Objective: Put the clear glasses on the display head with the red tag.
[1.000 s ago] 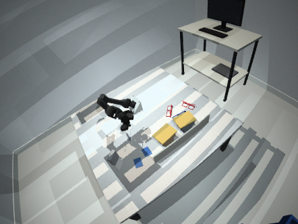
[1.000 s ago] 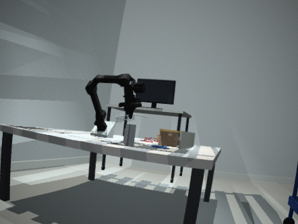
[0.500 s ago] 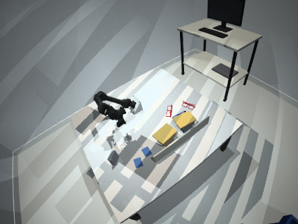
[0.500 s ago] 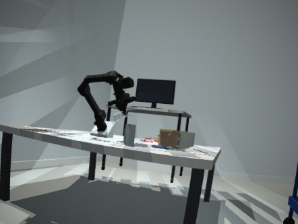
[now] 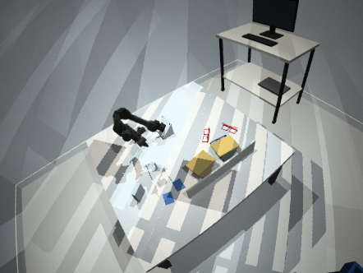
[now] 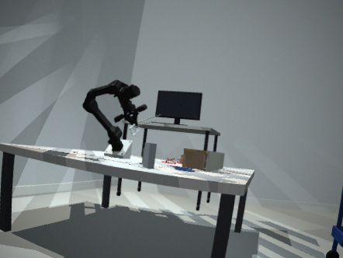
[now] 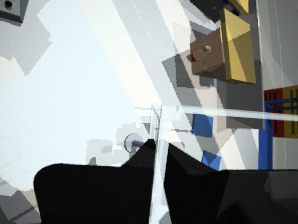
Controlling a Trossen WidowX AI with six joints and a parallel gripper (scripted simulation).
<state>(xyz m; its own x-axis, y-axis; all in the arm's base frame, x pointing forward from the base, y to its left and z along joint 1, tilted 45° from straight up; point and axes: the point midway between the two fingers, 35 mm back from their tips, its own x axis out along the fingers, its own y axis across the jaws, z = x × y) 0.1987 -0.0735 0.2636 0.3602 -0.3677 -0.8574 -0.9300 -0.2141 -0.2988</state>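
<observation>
Now: the brown display head 28 cm ahead of my gripper tip, 20 cm to the left of it and 13 cm below it. Also, from my gripper tip: grey block: 24 cm to the right, 17 cm ahead, 13 cm below; long grey wall: 42 cm ahead, 30 cm to the left, 13 cm below.
</observation>
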